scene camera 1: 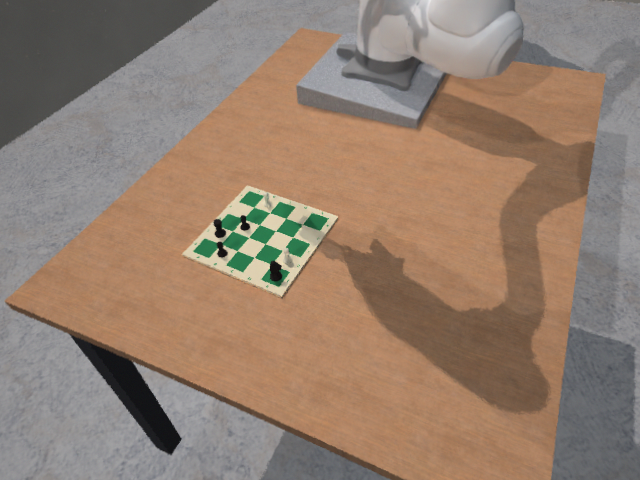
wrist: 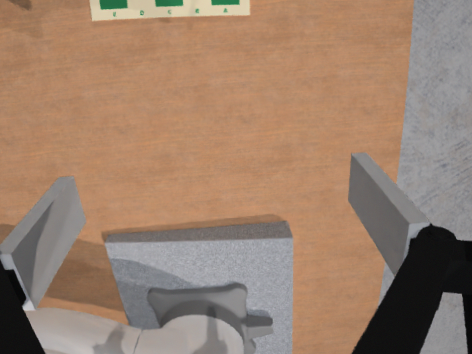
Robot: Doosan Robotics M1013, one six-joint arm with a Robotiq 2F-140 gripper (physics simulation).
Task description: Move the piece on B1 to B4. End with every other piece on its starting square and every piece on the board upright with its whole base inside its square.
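Places are measured from the arm's base along level axes (x ahead, y left, z up), in metres.
Pixels of known places: gripper, fingertip midpoint: (wrist: pixel 213 188); arm's base at its link origin: (scene camera 1: pixel 383 66) (wrist: pixel 204 321).
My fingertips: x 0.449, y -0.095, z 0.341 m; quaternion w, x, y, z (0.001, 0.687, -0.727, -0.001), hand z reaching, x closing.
For each thing: its middle in the pictures, then the offset to it from my fingertips.
- cream board at the middle of its body: (scene camera 1: pixel 262 235) dx +0.189, dy +0.043, dz -0.376 m
- small black piece at the middle of its body: (scene camera 1: pixel 220 248) dx +0.259, dy -0.007, dz -0.357 m
- white piece at the middle of its body: (scene camera 1: pixel 266 198) dx +0.109, dy +0.014, dz -0.357 m
The green and cream board (scene camera 1: pixel 233 276) (wrist: pixel 210 13) lies on the table; its robot-side edge shows in the wrist view, lettered E to A from left to right. In scene camera 1, a small black piece (scene camera 1: pixel 221 251) stands in file B on the edge row away from the robot, and a white piece (scene camera 1: pixel 267 200) in file B on the robot-side row. Rank numbers are too small to read. Both stand upright. My gripper (wrist: pixel 213 188) is open and empty, between the board and the robot base in the wrist view; it does not show in scene camera 1.
Other pieces are a black one (scene camera 1: pixel 219 228) in file A, a black one (scene camera 1: pixel 244 223) mid-file B, a white one (scene camera 1: pixel 288 257) and a black one (scene camera 1: pixel 275 271) in file E. The grey base block (scene camera 1: pixel 356 110) (wrist: pixel 200 250) carries the arm. The arm's shadow reaches the board.
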